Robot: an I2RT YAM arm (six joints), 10 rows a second.
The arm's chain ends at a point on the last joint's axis. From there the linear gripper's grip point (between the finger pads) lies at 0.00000 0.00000 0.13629 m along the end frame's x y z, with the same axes.
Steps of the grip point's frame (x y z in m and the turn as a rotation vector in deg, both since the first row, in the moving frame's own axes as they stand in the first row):
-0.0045 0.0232 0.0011 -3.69 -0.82 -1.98
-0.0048 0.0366 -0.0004 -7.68 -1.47 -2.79
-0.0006 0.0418 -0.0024 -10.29 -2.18 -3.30
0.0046 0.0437 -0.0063 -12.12 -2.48 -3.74
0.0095 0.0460 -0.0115 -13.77 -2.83 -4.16
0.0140 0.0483 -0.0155 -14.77 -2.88 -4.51
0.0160 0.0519 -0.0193 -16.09 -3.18 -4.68
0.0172 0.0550 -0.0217 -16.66 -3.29 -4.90
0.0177 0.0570 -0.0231 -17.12 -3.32 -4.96
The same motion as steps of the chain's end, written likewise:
-0.0027 0.0144 0.0014 -3.69 -0.82 -1.98
-0.0018 0.0183 0.0009 -7.68 -1.47 -2.79
0.0039 0.0173 -0.0001 -10.29 -2.18 -3.30
0.0095 0.0149 -0.0031 -12.12 -2.48 -3.74
0.0150 0.0134 -0.0074 -13.77 -2.83 -4.16
0.0194 0.0133 -0.0108 -14.77 -2.88 -4.51
0.0219 0.0139 -0.0138 -16.09 -3.18 -4.68
0.0232 0.0157 -0.0158 -16.66 -3.29 -4.90
0.0237 0.0166 -0.0168 -17.12 -3.32 -4.96

